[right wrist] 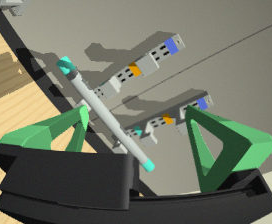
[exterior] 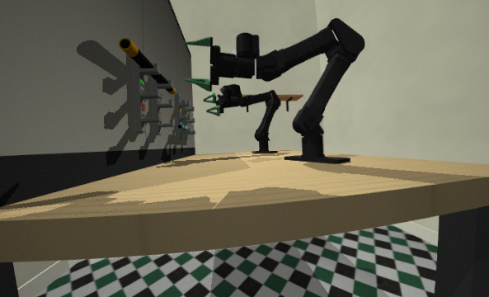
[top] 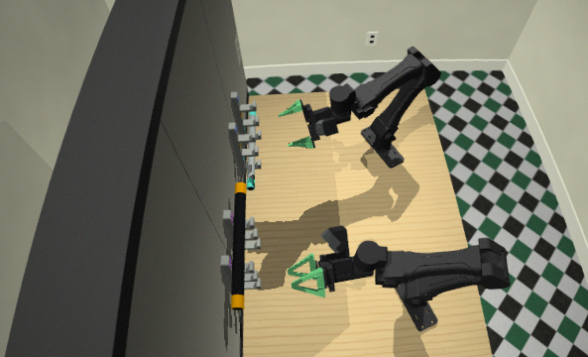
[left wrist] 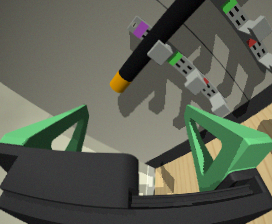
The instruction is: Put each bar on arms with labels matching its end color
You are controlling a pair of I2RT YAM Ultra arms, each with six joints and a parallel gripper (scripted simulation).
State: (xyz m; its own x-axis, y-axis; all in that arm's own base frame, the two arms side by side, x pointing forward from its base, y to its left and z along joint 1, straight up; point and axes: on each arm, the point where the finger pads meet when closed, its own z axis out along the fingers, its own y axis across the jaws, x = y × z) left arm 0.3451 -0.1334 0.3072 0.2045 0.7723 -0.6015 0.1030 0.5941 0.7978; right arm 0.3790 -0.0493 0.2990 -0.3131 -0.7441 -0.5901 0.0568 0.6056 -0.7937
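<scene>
Now: left hand 13 cm short of the black bar, 10 cm to the left of it and 1 cm below it. Also, from my left hand: pale bar (11 cm ahead, 50 cm to the right, 14 cm below).
The pale bar lies 12 cm ahead of my right hand, 4 cm to the right of it and 13 cm below it. Round my right hand: black bar: 14 cm ahead, 36 cm to the left, 2 cm above.
</scene>
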